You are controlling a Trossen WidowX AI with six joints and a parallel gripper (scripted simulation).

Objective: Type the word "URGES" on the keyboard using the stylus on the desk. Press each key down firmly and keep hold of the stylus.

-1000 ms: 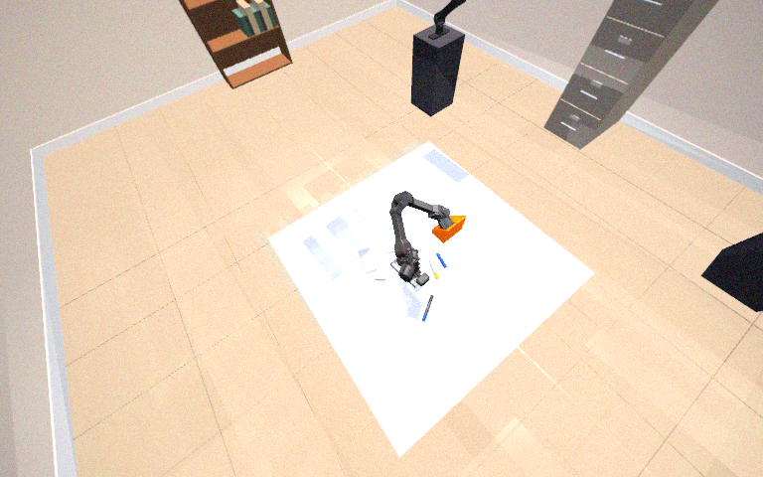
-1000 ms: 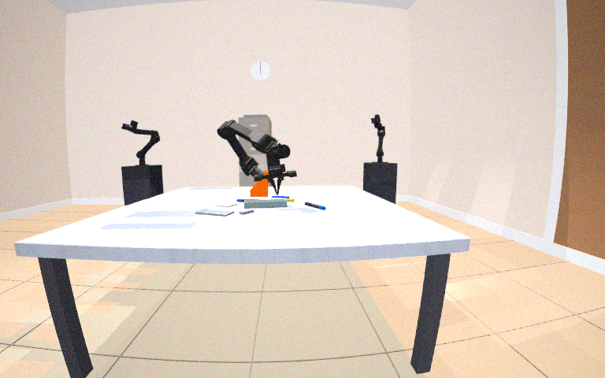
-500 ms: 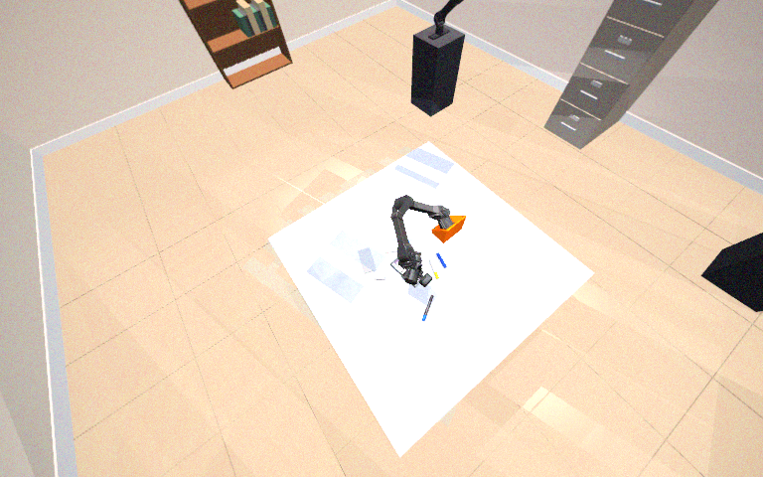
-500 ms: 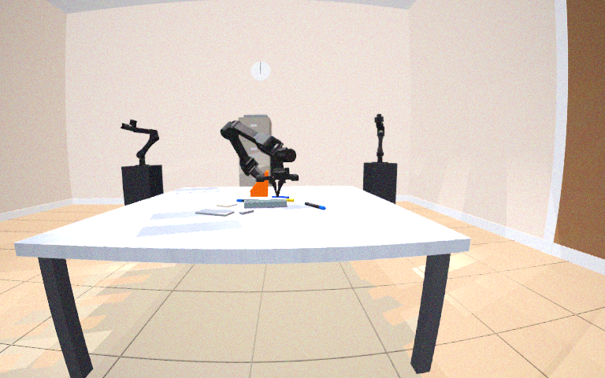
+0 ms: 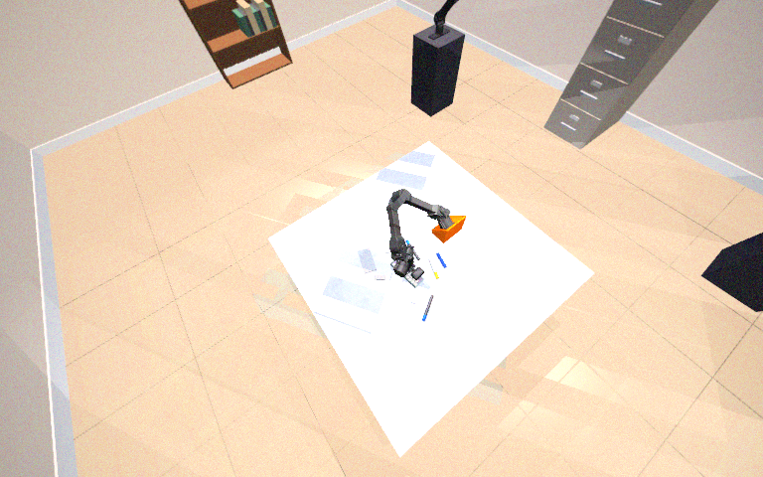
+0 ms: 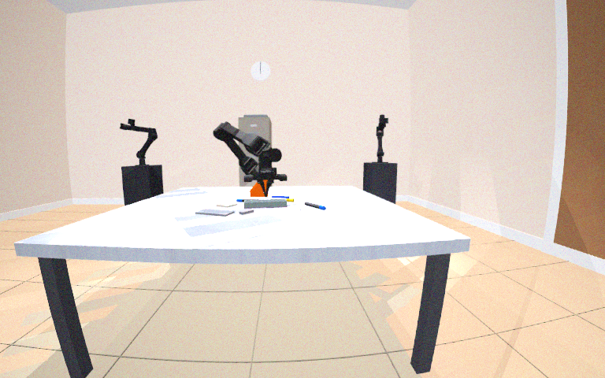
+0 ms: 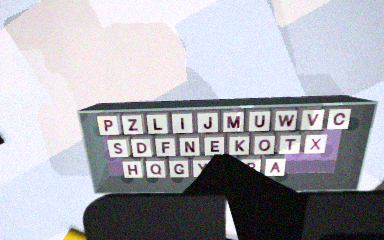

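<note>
Right now my gripper tip is 21 cm past the blue stylus, 3 cm to the right of it and 3 cm above it. From my gripper tip the other things lie so: yellow pen: 13 cm behind, 9 cm to the left, 3 cm below; then grey block: 13 cm ahead, 7 cm to the right, 4 cm below.
</note>
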